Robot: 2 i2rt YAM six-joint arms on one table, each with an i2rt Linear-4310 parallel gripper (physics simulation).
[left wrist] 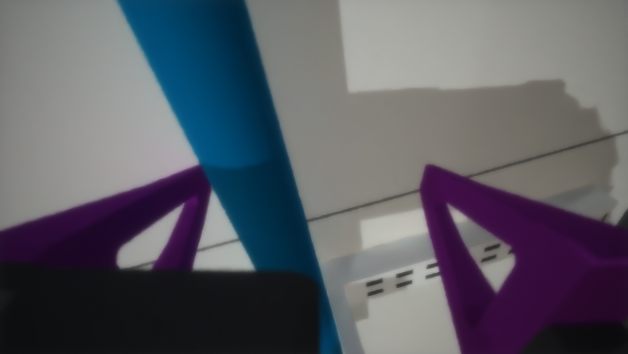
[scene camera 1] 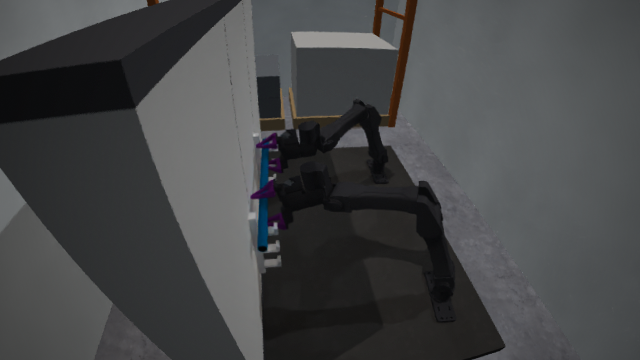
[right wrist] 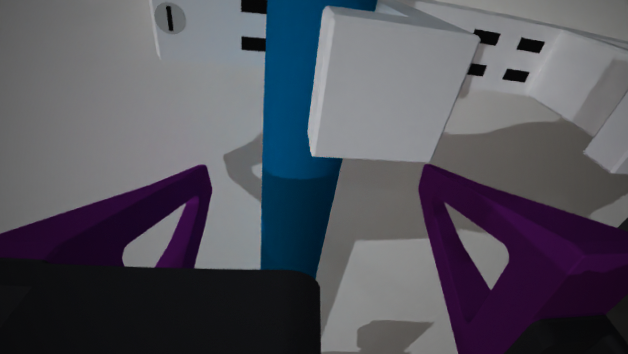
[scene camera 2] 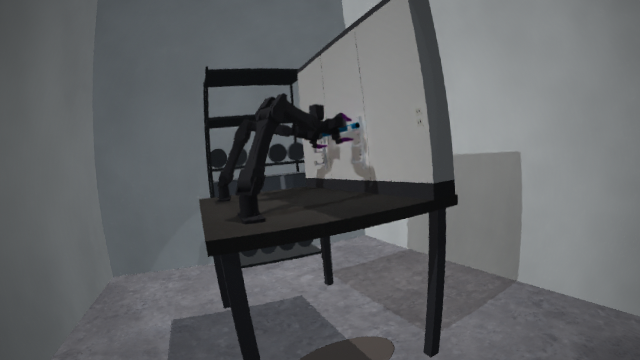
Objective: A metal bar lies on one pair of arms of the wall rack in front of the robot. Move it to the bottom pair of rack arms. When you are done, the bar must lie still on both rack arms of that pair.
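The blue metal bar point(scene camera 1: 263, 194) lies along the white wall rack point(scene camera 1: 255, 218), on an upper pair of rack arms. Lower white rack arms point(scene camera 1: 273, 254) stick out below its near end. My left gripper point(scene camera 1: 270, 206) is open, and its purple fingers reach to either side of the bar near the lower end. In the left wrist view point(left wrist: 316, 168) the bar point(left wrist: 242, 158) passes between the fingers, close to one of them. My right gripper point(scene camera 1: 271, 154) is open around the bar's far part. The right wrist view point(right wrist: 314, 168) shows the bar point(right wrist: 295, 147) behind a white rack arm point(right wrist: 383, 88).
The white wall panel point(scene camera 1: 204, 178) stands right behind the rack. A grey box point(scene camera 1: 343, 71) on a wooden pallet and an orange ladder point(scene camera 1: 402, 61) stand beyond the table. A dark shelf point(scene camera 2: 247, 125) stands behind the arm bases.
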